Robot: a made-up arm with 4 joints. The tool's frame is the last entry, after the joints. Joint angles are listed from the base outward.
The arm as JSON. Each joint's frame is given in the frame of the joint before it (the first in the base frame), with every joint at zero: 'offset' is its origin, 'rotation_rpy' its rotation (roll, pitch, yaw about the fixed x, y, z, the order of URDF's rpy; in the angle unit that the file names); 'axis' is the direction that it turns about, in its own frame. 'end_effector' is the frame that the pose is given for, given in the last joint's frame.
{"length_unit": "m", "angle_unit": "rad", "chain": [
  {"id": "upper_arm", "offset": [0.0, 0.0, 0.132], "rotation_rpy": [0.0, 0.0, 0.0], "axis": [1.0, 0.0, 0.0]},
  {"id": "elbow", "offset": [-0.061, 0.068, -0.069], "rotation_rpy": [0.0, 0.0, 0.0], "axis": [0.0, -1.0, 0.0]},
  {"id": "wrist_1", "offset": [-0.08, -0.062, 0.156], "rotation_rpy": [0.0, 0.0, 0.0], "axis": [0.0, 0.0, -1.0]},
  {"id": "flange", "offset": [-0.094, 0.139, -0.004], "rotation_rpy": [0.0, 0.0, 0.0], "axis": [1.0, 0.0, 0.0]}
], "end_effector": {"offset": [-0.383, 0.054, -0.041], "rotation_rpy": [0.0, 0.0, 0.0]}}
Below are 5 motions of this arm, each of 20 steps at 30 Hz.
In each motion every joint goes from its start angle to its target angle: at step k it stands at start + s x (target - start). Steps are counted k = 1, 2, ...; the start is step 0. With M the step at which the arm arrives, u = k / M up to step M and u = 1 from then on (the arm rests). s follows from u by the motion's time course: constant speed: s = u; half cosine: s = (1 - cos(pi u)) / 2; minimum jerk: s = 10 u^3 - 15 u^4 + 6 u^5.
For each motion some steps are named. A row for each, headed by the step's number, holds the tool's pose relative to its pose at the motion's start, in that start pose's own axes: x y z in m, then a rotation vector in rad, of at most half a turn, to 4 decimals.
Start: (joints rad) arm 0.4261 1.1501 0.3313 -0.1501
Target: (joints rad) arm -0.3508 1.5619 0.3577 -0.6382
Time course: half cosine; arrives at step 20
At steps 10, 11, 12, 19, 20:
10: -0.0108 -0.2170 -0.1782 -0.2876 -0.3204 0.2820
11: -0.0011 -0.2530 -0.2024 -0.3248 -0.3747 0.3226
12: 0.0113 -0.2881 -0.2248 -0.3588 -0.4285 0.3613
19: 0.0991 -0.4360 -0.3089 -0.4812 -0.6769 0.5217
20: 0.1012 -0.4385 -0.3102 -0.4829 -0.6815 0.5245

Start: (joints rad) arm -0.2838 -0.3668 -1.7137 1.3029
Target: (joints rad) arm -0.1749 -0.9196 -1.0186 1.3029
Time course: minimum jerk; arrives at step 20
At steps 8, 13, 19, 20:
8: 0.0390 0.0501 -0.0456 0.1747 -0.2073 -0.0187
13: 0.1152 0.1533 -0.0529 0.4321 -0.4653 -0.1089
19: 0.1615 0.2123 -0.0264 0.5670 -0.5813 -0.1865
20: 0.1617 0.2126 -0.0262 0.5676 -0.5818 -0.1869

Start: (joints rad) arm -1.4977 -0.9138 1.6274 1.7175
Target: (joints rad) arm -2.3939 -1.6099 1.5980 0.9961
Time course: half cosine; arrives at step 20
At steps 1, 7, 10, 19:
1: 0.0000 -0.0027 -0.0028 -0.0085 -0.0036 0.0042
7: 0.0272 -0.1218 -0.1174 -0.3779 -0.1932 0.1504
10: 0.0898 -0.2205 -0.1988 -0.6859 -0.3978 0.2159
19: 0.3170 -0.3891 -0.2946 -1.2967 -0.9354 0.1289

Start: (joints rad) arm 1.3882 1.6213 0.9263 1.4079
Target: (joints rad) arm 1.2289 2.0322 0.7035 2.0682
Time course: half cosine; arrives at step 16
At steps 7, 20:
7: -0.0300 -0.0537 0.1138 0.3981 0.1509 0.1038
20: -0.0287 -0.1792 0.2675 0.9764 0.4269 0.1939

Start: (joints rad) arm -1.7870 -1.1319 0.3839 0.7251
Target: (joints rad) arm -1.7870 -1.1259 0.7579 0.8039
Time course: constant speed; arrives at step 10
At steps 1, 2, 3, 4, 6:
1: 0.0080 0.0134 -0.0115 0.0081 -0.0253 -0.0275
2: 0.0166 0.0265 -0.0227 0.0162 -0.0509 -0.0549
3: 0.0259 0.0394 -0.0337 0.0244 -0.0766 -0.0820
4: 0.0357 0.0520 -0.0445 0.0325 -0.1026 -0.1089
6: 0.0573 0.0764 -0.0652 0.0488 -0.1551 -0.1622

